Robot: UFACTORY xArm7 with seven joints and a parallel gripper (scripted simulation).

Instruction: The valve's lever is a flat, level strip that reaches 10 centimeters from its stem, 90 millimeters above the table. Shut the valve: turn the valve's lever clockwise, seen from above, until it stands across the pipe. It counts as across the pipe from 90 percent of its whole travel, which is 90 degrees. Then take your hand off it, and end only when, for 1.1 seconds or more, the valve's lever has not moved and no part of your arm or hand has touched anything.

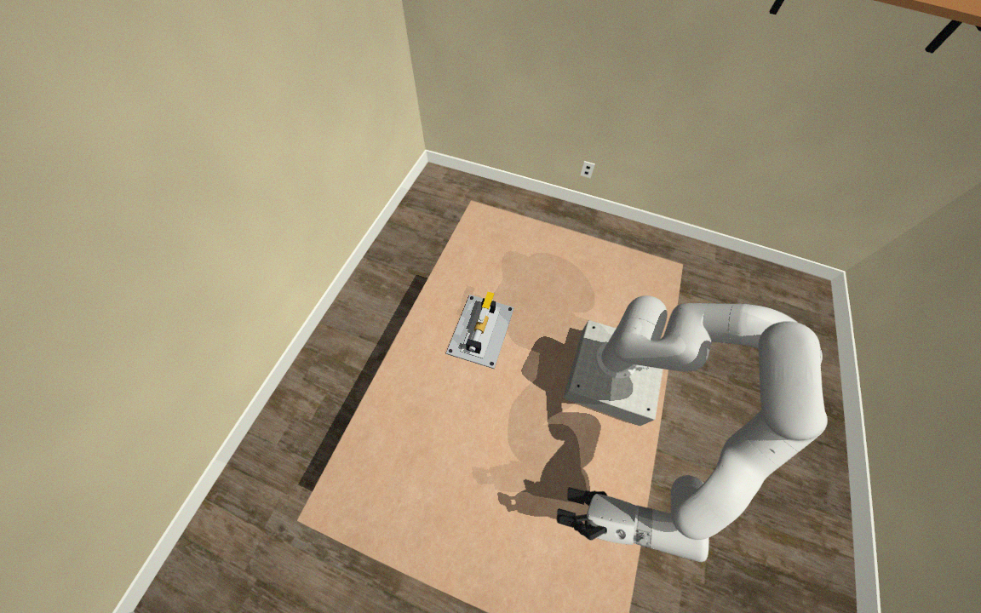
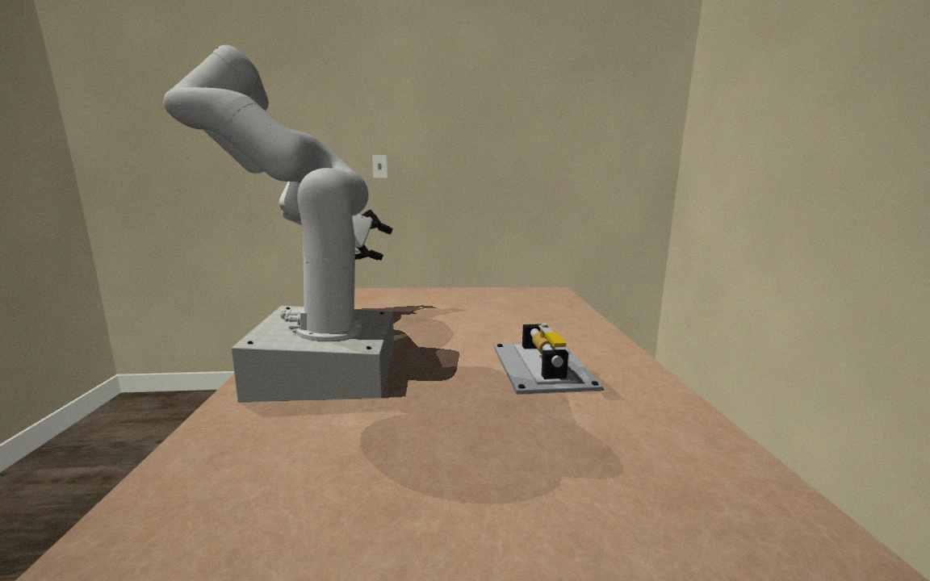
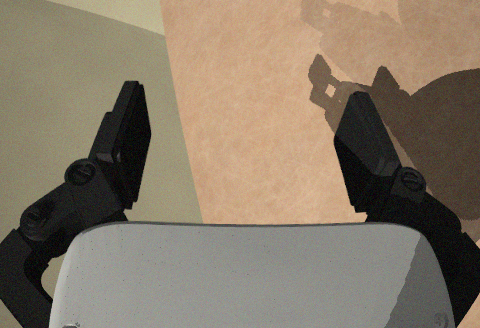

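Right now my hand is 500 mm to the left of the yellow lever, 330 mm short of it and 120 mm above it. From my hand the other things lie so: grey baseplate (470 mm to the right, 330 mm ahead, 200 mm below).
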